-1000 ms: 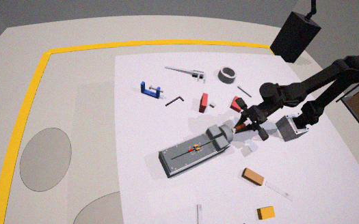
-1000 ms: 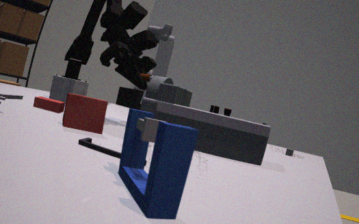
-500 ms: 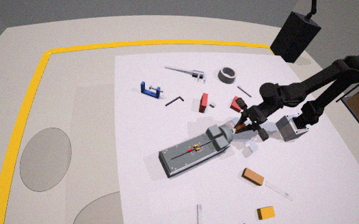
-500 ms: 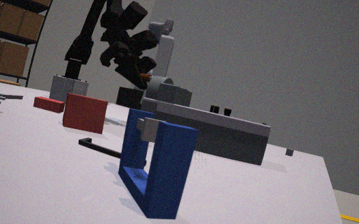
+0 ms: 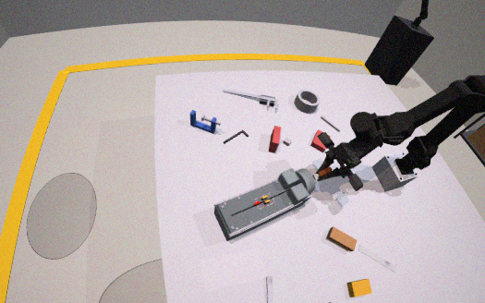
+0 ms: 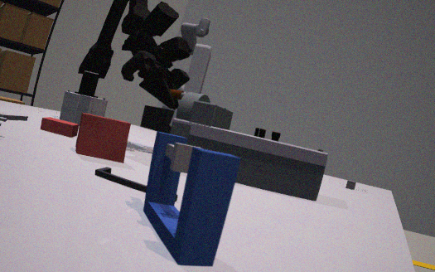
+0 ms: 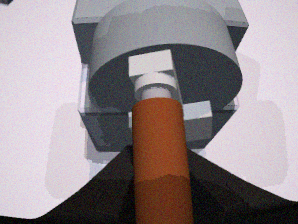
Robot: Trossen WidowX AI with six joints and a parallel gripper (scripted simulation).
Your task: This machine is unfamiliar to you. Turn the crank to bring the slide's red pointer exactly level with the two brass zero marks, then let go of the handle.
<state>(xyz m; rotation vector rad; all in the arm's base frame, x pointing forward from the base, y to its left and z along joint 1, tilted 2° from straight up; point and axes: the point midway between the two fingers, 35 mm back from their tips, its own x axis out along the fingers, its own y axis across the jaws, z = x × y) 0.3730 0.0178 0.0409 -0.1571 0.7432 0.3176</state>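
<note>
Right now the crank handle is 2 cm behind my gripper tip, 1 cm to the right of it and 3 cm above it. Also, from my gripper tip: tan block: 8 cm behind, 17 cm to the left, 8 cm below; then red pointer: 18 cm ahead, 6 cm to the left, 1 cm below; then black hex key: 19 cm ahead, 22 cm to the right, 9 cm below.
</note>
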